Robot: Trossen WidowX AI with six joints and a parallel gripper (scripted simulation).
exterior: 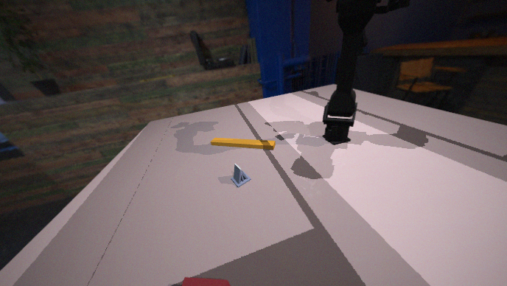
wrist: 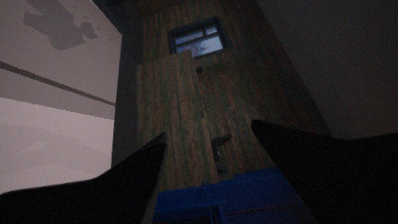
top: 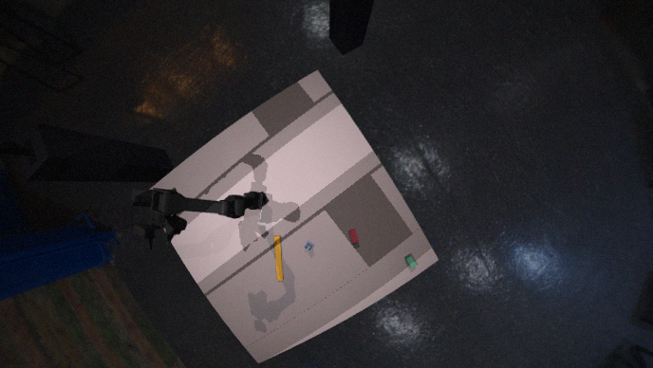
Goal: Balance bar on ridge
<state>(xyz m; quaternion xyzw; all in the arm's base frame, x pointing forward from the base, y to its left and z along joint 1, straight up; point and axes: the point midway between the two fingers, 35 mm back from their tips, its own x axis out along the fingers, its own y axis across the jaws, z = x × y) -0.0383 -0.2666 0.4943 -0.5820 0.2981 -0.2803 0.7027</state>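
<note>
My gripper tip is now 48 cm above the yellow bar, 34 cm short of it and 19 cm to the right of it. The rest, counted from my gripper tip: green block 79 cm to the left, 76 cm ahead, 47 cm below; then red block 61 cm to the left, 47 cm below, 45 cm ahead.
</note>
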